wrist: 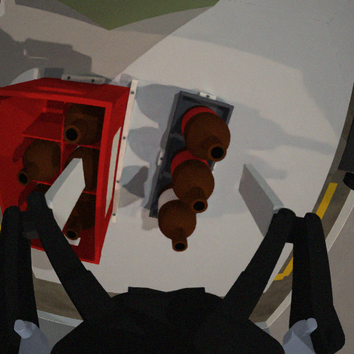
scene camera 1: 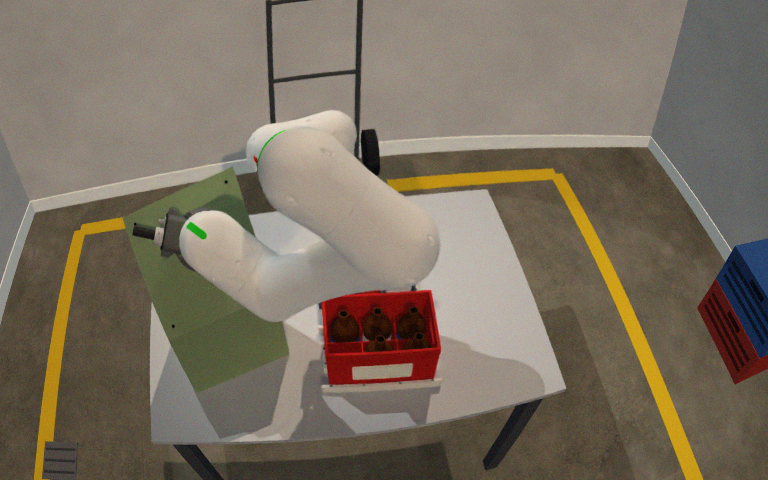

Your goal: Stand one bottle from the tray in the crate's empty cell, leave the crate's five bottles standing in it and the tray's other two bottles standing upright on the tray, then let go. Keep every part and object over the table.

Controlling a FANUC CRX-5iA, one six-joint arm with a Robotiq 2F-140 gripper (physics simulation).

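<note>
The red crate (scene camera 1: 380, 362) (wrist: 116, 102) holds five brown bottles, three in the back row and two in the front row in the scene view; its front-left cell is empty. In the wrist view the left finger partly covers the crate. The dark grey tray (wrist: 171, 131) bears three upright brown bottles in a row: one with a red label (wrist: 207, 131), a middle one with a red label (wrist: 194, 179) and one with a white label (wrist: 177, 221). My gripper (wrist: 162, 174) is wide open and empty, above the tray bottles. The arm hides gripper and tray in the scene view.
The white table (scene camera 1: 481, 249) stands under the crate. The arm (scene camera 1: 351, 209) reaches over it from the green plate (scene camera 1: 226, 350) at the left. The crate stands close beside the tray, with a pale strip (wrist: 124, 137) along its near side. A hand truck (scene camera 1: 359, 67) stands behind the table.
</note>
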